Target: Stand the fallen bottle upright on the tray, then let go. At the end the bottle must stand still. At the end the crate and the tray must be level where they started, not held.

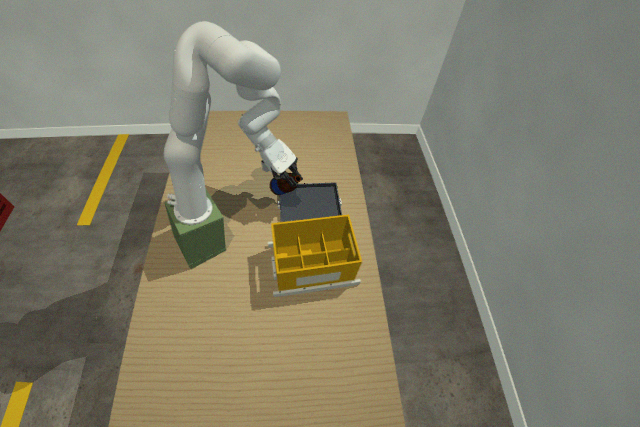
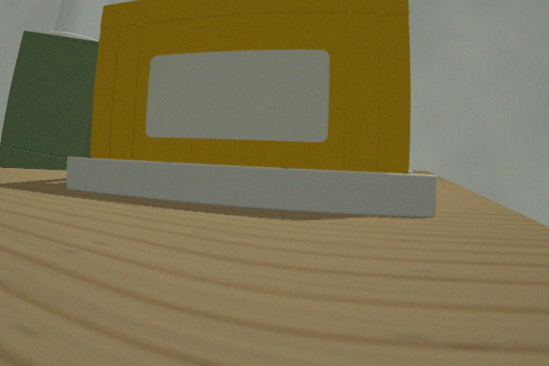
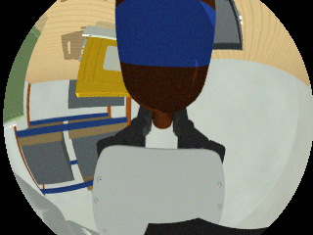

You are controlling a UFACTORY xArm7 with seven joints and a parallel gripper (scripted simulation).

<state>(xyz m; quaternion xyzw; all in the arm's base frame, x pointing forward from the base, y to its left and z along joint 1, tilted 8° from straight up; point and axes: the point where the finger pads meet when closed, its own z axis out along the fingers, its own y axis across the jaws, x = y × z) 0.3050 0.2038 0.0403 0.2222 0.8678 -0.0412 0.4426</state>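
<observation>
The bottle is 3 cm behind my hand, 1 cm to the left of it and 5 cm below it. Also, from my hand: dark grey tray: 6 cm ahead, 5 cm to the left, 20 cm below; then crate: 11 cm ahead, 23 cm to the right, 12 cm below.
</observation>
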